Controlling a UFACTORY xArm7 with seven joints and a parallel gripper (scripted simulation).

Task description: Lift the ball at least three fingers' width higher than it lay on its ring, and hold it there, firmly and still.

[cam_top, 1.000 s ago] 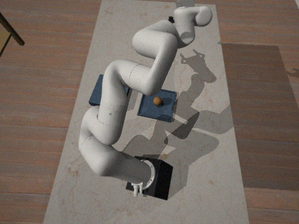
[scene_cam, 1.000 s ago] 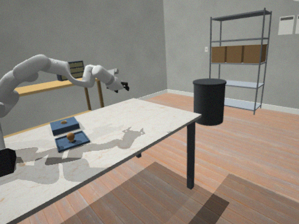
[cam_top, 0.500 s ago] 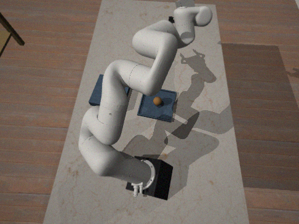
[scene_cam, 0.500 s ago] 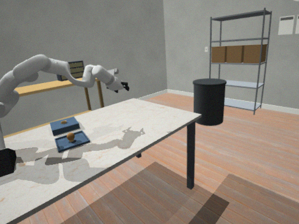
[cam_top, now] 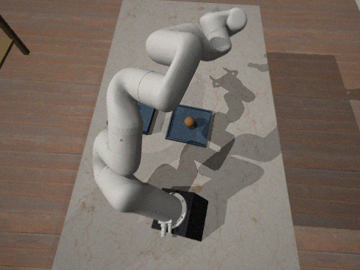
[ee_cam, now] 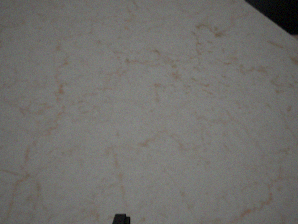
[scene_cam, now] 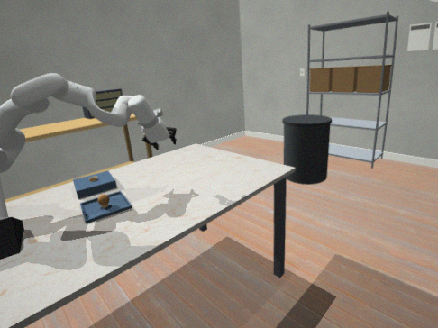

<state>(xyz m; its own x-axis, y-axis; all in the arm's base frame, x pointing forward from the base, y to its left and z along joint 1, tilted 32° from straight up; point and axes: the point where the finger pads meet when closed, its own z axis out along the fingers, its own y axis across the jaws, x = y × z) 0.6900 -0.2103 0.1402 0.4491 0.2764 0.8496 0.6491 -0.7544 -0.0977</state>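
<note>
Right now the orange ball is 32 cm behind my hand, 19 cm below it and 6 cm to the left of it. Also, from my hand: blue tray (32 cm behind, 22 cm below, 6 cm to the left).
</note>
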